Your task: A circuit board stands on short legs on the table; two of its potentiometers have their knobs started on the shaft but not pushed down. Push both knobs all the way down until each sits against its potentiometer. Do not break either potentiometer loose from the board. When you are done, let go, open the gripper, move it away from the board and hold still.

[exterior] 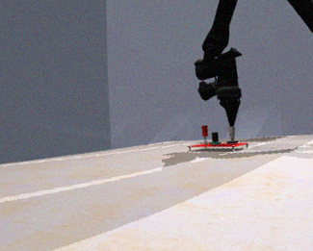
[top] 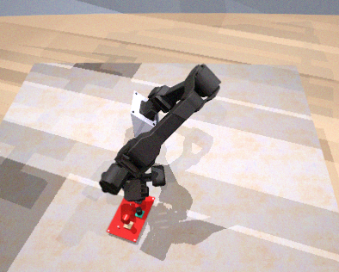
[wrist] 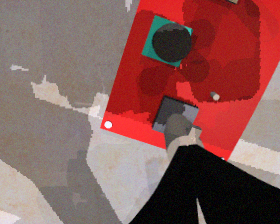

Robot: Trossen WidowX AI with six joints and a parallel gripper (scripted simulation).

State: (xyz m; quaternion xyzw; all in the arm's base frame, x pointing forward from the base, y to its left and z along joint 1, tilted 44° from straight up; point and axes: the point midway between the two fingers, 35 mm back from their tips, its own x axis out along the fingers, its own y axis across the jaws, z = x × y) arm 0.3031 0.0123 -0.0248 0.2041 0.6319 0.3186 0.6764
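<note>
The grey knob is 20 mm below my gripper tip. Also, from my gripper tip: red knob (90 mm ahead, 20 mm to the right, 10 mm below).
</note>
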